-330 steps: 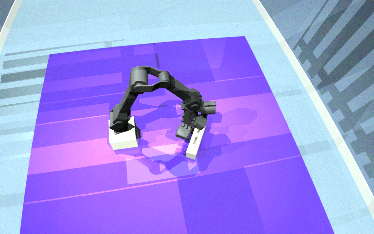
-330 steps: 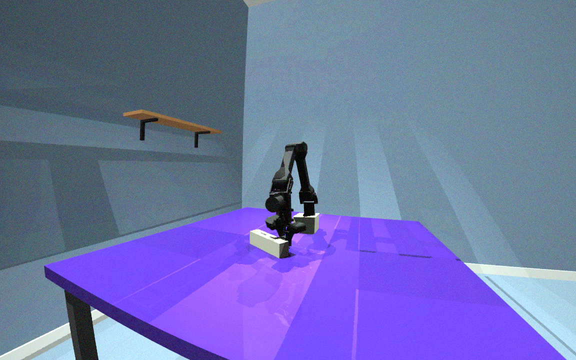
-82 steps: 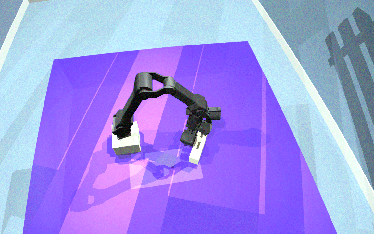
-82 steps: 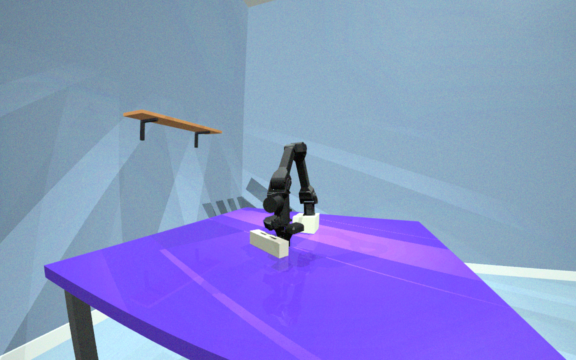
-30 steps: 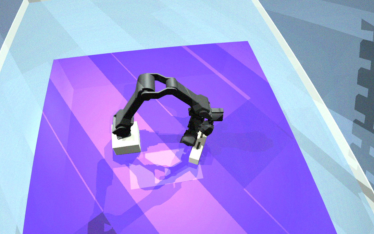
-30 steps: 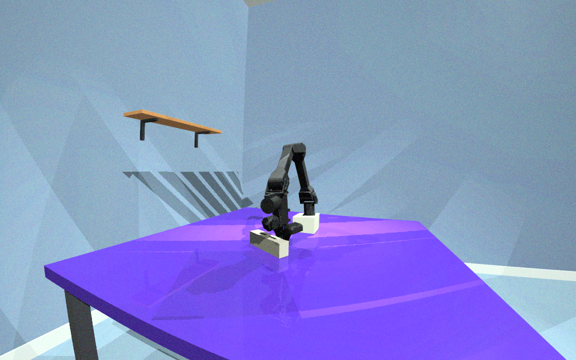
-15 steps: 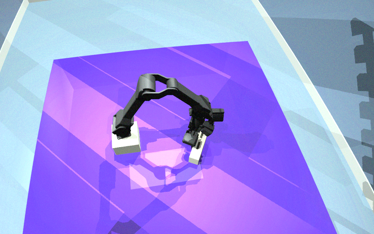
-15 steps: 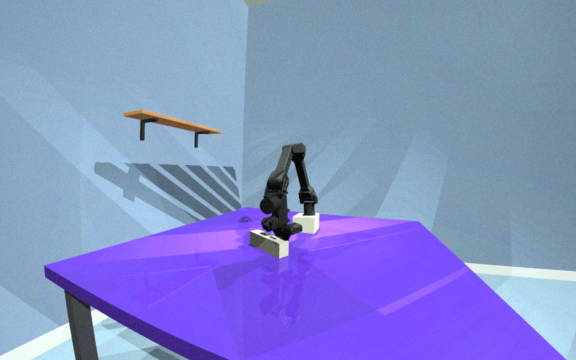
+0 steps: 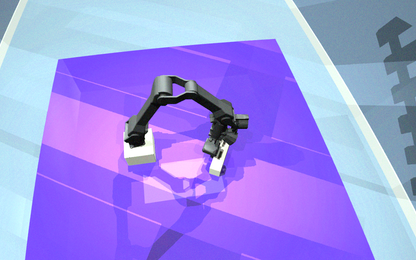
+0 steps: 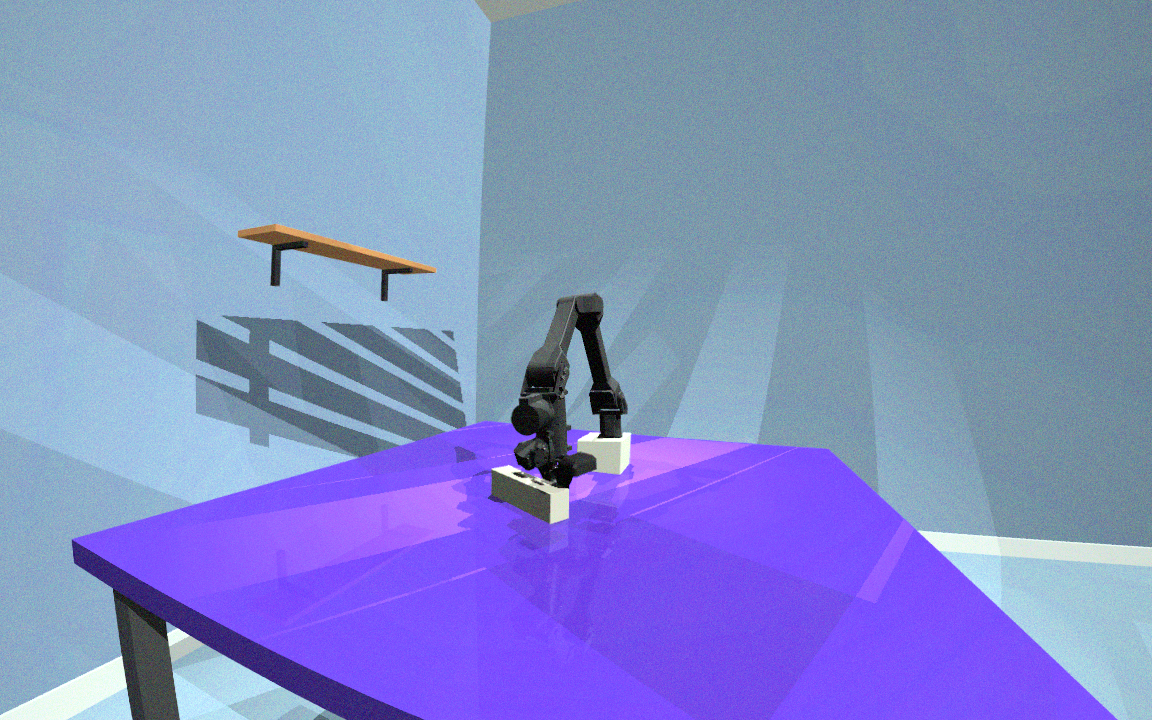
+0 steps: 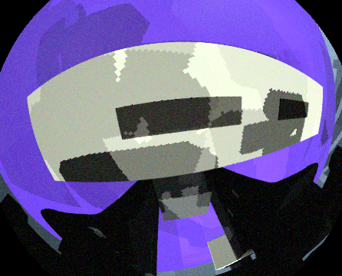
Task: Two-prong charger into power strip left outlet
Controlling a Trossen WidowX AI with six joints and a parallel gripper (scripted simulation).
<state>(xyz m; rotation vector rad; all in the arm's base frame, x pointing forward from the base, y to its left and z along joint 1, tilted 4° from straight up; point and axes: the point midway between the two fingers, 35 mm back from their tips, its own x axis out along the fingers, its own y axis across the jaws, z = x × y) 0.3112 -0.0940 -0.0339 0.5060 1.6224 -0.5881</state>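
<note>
The dark charger lies 1 cm ahead of my gripper tip, 1 cm to the right of it and 1 cm above it.
</note>
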